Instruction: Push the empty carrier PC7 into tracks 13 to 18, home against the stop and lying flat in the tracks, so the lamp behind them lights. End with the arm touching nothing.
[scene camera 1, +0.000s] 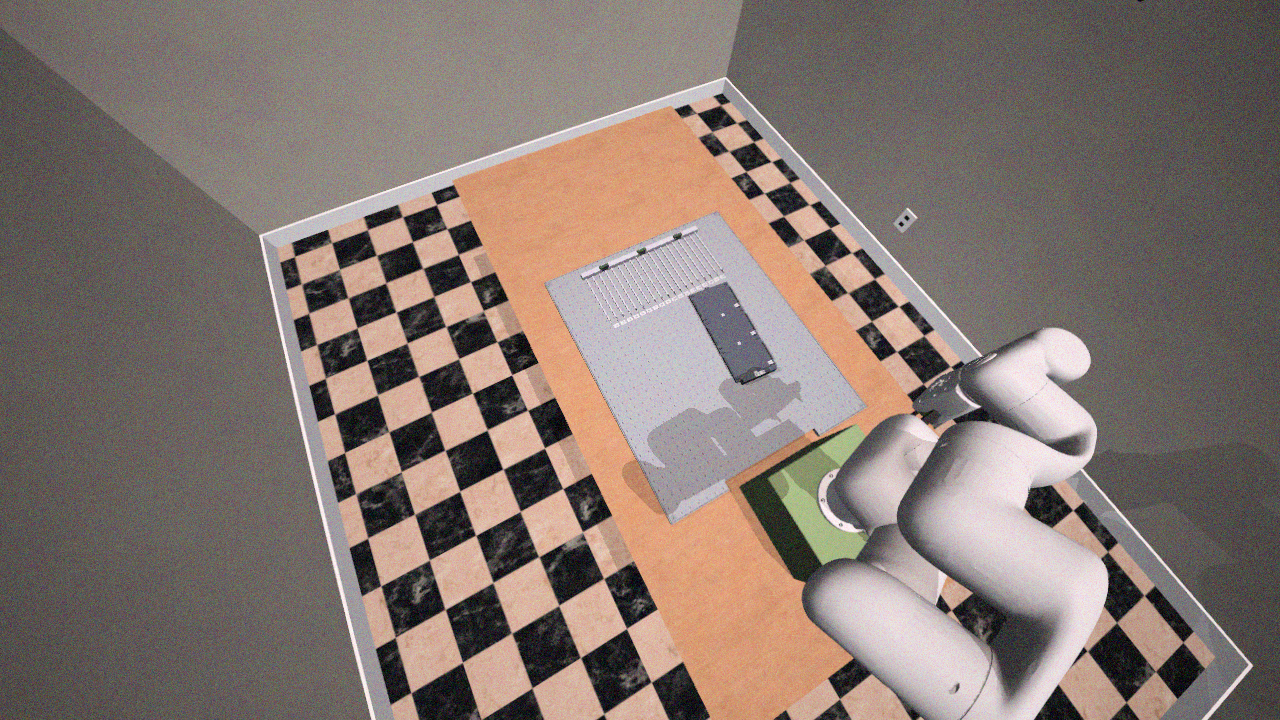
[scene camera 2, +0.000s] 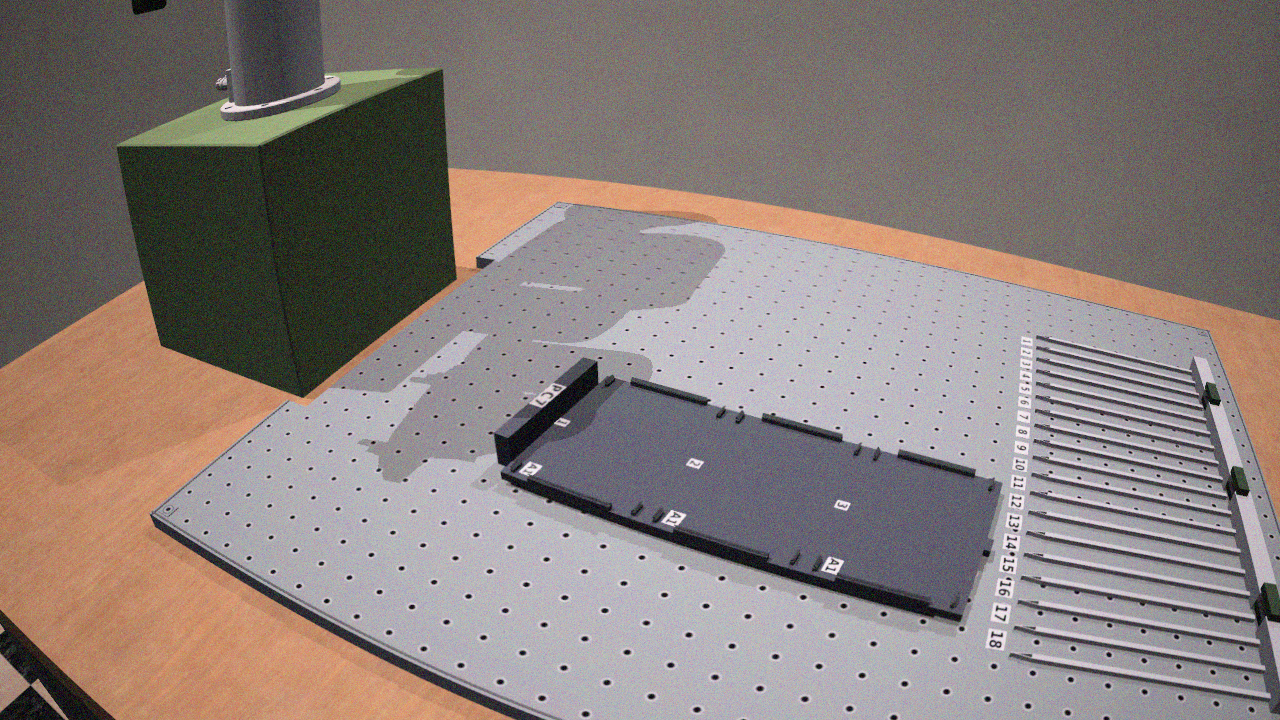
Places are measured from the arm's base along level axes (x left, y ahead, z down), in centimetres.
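Pixels of known places: gripper, between the fingertips: (scene camera 1: 913, 411); arm's base, origin of its link: (scene camera 2: 280, 101).
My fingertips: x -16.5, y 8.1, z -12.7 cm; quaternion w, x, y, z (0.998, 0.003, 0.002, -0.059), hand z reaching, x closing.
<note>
For each thing: its top centre in the pictures, then the offset to it from my fingertips. "*": a spot on its surface instead. Level surfaces: height alone.
- dark carrier PC7, centre of its top: (scene camera 2: 763, 458) (scene camera 1: 733, 327) dy +41.6, dx +3.1, dz +31.2 cm
- pale stop bar, a spot on its surface: (scene camera 2: 1254, 537) * dy +79.3, dx +5.1, dz +32.7 cm
- grey perforated board, height of its surface: dz +34.2 cm
- wooden table, height of its surface: dz +35.5 cm
The dark carrier PC7 (scene camera 1: 733, 333) (scene camera 2: 760, 492) lies flat on the perforated board, its raised labelled end bar (scene camera 2: 547, 410) toward the robot base. Its front edge is just short of the number labels, roughly beside 12 to 18, outside the tracks (scene camera 1: 656, 275). In scene camera 2, thin rails (scene camera 2: 1136, 555) run to a pale stop bar (scene camera 2: 1254, 537) carrying dark green lamp blocks. The block behind the high-numbered tracks (scene camera 2: 1271, 601) looks unlit. My gripper (scene camera 1: 928, 416) is raised near the base, away from the carrier, and open; its fingers are small and partly hidden in scene camera 1.
The grey perforated board (scene camera 1: 626, 376) (scene camera 2: 358, 537) lies on the wooden table (scene camera 1: 590, 179) (scene camera 2: 80, 420). The green base block (scene camera 1: 810, 501) (scene camera 2: 358, 223) stands by the board's near end. The arm's shadow falls on the board and the carrier's end. A wall stands behind the arm.
</note>
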